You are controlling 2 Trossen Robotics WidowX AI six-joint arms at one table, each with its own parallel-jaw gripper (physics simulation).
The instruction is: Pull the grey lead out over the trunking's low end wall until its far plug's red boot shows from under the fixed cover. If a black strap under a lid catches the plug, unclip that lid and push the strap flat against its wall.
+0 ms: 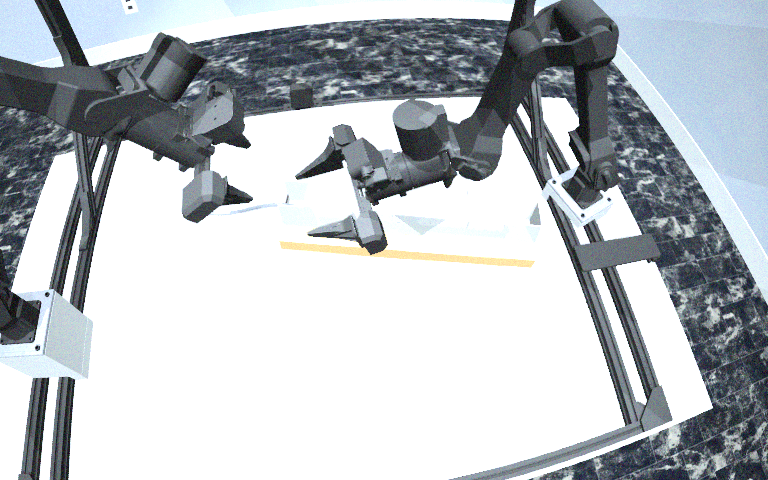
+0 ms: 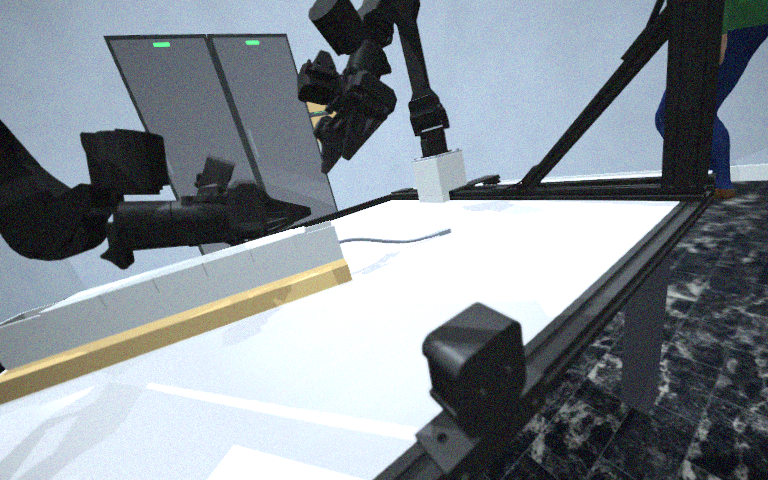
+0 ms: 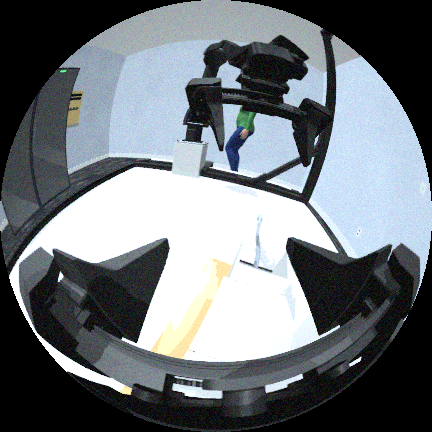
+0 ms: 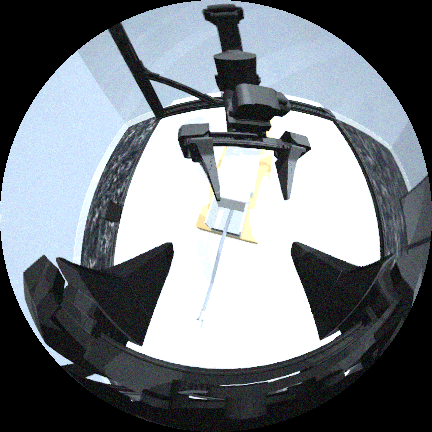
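Seen in the pictures: left gripper, between the fingertips: (image 1: 301, 205) (image 2: 301, 216) (image 3: 229, 244) (image 4: 255, 199); right gripper, between the fingertips: (image 1: 250, 172) (image 2: 333, 166) (image 3: 267, 155) (image 4: 234, 248); left arm's base, origin of its link: (image 1: 582, 191); right arm's base, origin of its link: (image 1: 21, 322) (image 2: 436, 155) (image 3: 192, 140).
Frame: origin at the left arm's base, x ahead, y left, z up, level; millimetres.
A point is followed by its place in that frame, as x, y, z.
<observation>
The grey lead (image 1: 256, 208) {516, -231, -10} (image 2: 396, 241) {548, -258, -26} (image 3: 258, 245) {503, -225, -1} (image 4: 215, 275) {535, -243, -17} runs out over the near end of the white trunking (image 2: 186, 284) (image 3: 235, 305) and lies on the table, its free end away from the trunking. My left gripper (image 1: 303, 205) {460, -157, 49} (image 3: 229, 244) {460, -157, 49} (image 4: 255, 199) {460, -157, 49} is open and empty above that end of the trunking. My right gripper (image 1: 250, 172) {514, -200, 109} (image 2: 333, 165) {514, -200, 109} (image 3: 267, 155) {514, -200, 109} (image 4: 234, 248) {514, -200, 109} is open and empty, raised above the lead's free part, with its fingers pointing toward the trunking end. No red boot and no black strap show; the lids are too overexposed to tell apart.
An orange-yellow strip (image 1: 453, 259) {280, -14, -32} (image 2: 169, 335) {259, -131, -30} (image 4: 204, 225) {449, -236, -18} runs along the trunking's base. Dark frame rails (image 1: 600, 339) (image 2: 611, 283) edge the white table. A black box-shaped device (image 2: 475, 367) {325, -471, 4} sits on the rail. A person (image 2: 724, 113) (image 3: 237, 142) stands beyond the table.
</observation>
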